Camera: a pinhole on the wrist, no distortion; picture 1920 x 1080 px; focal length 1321.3 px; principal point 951.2 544.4 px. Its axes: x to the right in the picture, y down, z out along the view. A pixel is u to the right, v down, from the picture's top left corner.
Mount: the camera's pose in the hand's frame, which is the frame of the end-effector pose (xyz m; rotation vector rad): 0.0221 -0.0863 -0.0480 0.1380 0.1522 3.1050
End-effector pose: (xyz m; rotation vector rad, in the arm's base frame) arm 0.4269 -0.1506 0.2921 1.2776 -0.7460 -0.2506
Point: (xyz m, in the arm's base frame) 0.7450 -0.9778 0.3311
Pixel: outside the picture
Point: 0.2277 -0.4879 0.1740
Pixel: 1139.7 935.8
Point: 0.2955 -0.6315 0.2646
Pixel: 695.3 805.3
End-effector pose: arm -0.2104 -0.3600 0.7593 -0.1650 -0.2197 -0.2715
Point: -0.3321 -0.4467 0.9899
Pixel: 1364.4 993.3
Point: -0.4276 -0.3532 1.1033
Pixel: 1547.1 738.3
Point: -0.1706 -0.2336 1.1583
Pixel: 856.8 199.8
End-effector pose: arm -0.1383 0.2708 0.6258 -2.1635 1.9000 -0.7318
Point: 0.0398 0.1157 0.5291
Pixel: 456.9 665.0
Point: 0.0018 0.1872 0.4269
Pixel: 992.3 396.4
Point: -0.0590 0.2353 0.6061
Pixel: 926.1 302.6
